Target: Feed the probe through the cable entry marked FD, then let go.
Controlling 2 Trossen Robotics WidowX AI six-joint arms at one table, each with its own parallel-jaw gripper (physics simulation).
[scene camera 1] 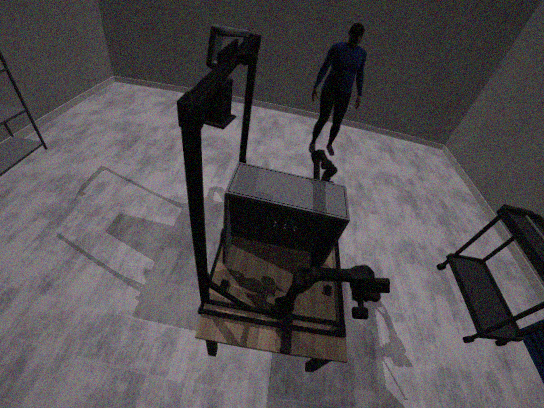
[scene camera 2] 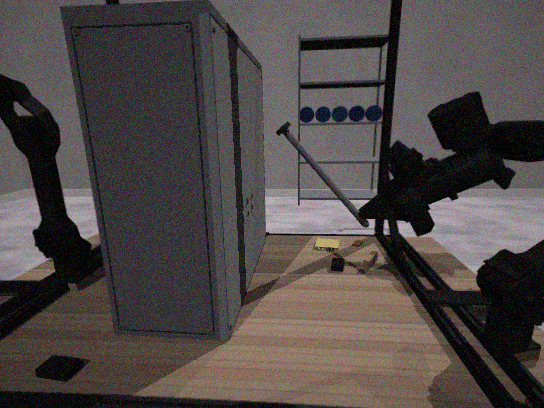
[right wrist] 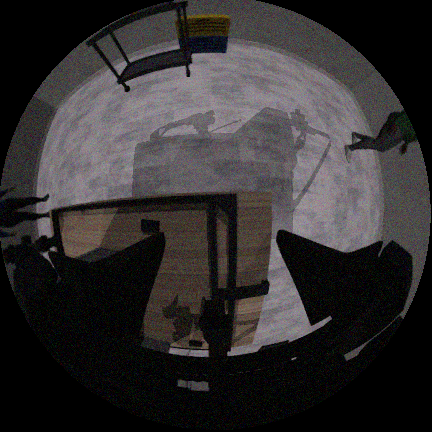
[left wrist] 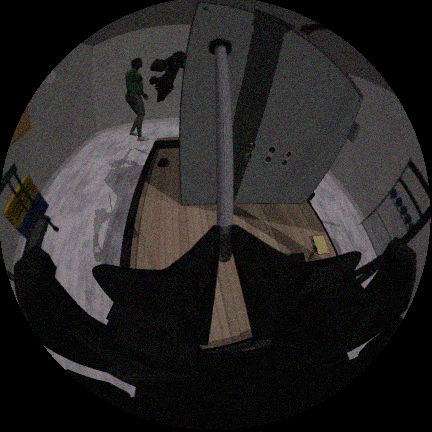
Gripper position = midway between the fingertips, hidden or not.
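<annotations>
A grey probe is carried by my left gripper (scene camera 2: 358, 214), and nothing else touches it. My right gripper (right wrist: 222, 237), meanwhile, is open and holds nothing.
</annotations>
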